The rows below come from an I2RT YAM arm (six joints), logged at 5 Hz.
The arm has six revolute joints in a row. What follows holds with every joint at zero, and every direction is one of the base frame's.
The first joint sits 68 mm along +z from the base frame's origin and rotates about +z.
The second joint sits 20 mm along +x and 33.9 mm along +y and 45.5 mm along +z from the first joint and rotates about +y.
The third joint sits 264 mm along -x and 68.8 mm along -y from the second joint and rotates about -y.
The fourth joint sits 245 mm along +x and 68.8 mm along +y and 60 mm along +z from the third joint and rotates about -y.
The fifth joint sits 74 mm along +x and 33.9 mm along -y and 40.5 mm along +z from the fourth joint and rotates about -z.
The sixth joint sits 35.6 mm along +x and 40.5 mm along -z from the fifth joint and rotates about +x.
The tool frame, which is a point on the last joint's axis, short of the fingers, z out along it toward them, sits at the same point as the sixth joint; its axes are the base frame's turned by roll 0, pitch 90 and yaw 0 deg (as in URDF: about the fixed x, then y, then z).
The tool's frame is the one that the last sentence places.
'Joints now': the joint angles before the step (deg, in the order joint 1, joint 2, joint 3, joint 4, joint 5, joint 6). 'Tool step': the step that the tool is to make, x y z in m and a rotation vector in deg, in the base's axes. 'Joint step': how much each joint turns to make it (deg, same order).
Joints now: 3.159, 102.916, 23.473, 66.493, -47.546, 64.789
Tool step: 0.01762, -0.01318, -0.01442, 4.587, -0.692, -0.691
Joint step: -2.989, 9.688, 3.144, 12.090, -3.071, 6.242
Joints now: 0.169, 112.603, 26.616, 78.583, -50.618, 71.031
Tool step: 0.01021, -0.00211, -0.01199, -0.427, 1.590, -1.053
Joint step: -0.346, 3.680, 2.429, -0.723, 0.762, -0.499
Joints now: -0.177, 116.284, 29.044, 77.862, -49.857, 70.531
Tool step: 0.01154, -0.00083, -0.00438, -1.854, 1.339, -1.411
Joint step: -0.017, 0.807, 2.815, -5.135, 1.722, -2.377
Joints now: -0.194, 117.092, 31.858, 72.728, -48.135, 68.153
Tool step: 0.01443, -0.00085, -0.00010, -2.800, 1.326, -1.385
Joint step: 0.012, -0.242, 3.682, -7.790, 2.052, -3.479
